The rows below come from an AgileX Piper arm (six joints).
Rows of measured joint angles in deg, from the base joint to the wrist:
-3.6 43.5 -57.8 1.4 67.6 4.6
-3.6 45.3 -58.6 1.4 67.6 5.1
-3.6 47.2 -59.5 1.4 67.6 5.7
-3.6 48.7 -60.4 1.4 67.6 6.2
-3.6 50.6 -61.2 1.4 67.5 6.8
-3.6 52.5 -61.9 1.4 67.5 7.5
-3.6 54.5 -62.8 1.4 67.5 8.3
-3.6 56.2 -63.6 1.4 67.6 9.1
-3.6 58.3 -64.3 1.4 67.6 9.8
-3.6 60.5 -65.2 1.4 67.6 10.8
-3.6 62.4 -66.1 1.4 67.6 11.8
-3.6 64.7 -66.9 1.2 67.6 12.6
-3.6 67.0 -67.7 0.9 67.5 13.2
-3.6 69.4 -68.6 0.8 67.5 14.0
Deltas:
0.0 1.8 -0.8 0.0 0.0 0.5
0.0 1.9 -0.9 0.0 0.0 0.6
0.0 1.5 -0.9 0.0 0.0 0.5
0.0 1.9 -0.8 0.0 -0.1 0.6
0.0 1.9 -0.7 0.0 0.0 0.7
0.0 2.0 -0.9 0.0 0.0 0.8
0.0 1.7 -0.8 0.0 0.1 0.8
0.0 2.1 -0.7 0.0 0.0 0.7
0.0 2.2 -0.9 0.0 0.0 1.0
0.0 1.9 -0.9 0.0 0.0 1.0
0.0 2.3 -0.8 -0.2 0.0 0.8
0.0 2.3 -0.8 -0.3 -0.1 0.6
0.0 2.4 -0.9 -0.1 0.0 0.8

